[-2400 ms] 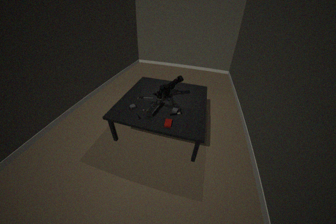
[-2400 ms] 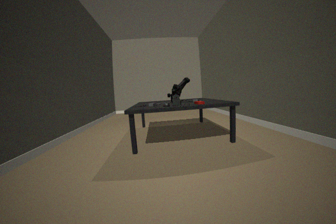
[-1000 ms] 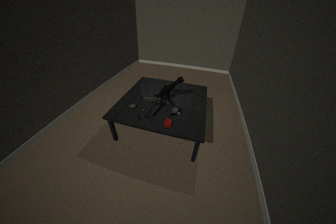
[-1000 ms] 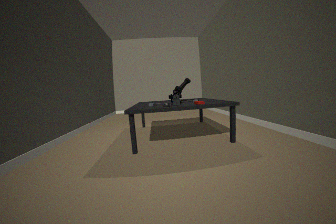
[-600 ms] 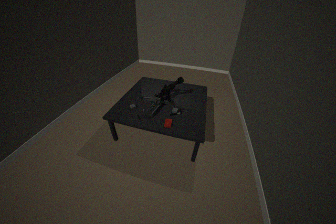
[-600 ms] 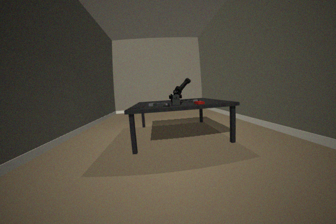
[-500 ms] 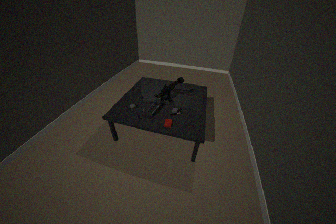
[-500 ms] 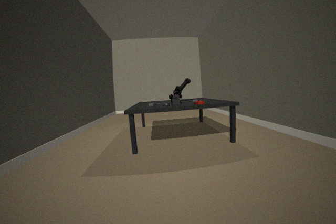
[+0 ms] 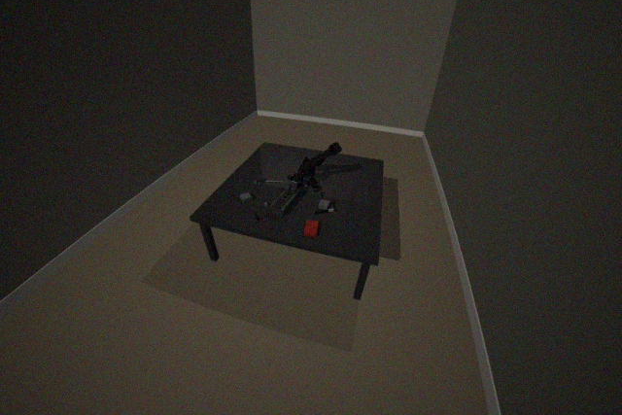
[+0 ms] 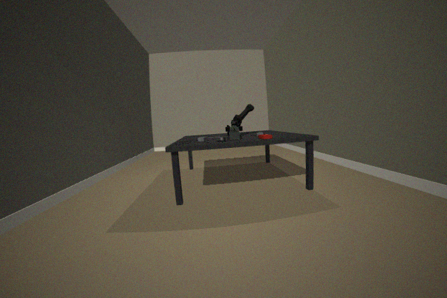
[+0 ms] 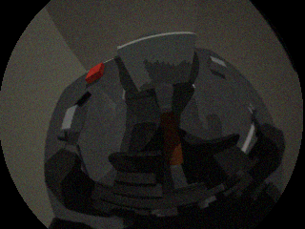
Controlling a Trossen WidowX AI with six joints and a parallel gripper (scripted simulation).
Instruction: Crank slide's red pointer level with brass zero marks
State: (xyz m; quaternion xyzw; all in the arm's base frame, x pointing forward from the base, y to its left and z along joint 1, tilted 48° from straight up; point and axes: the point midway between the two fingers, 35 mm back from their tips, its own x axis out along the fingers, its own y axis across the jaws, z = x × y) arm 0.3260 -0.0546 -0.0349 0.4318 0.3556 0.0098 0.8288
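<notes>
Now: the red pointer 140 mm ahead of my gripper tip, 50 mm above it and 40 mm to the right of it. The rest, counted from my gripper tip: crank handle 30 mm above, 20 mm behind, 10 mm to the left.
</notes>
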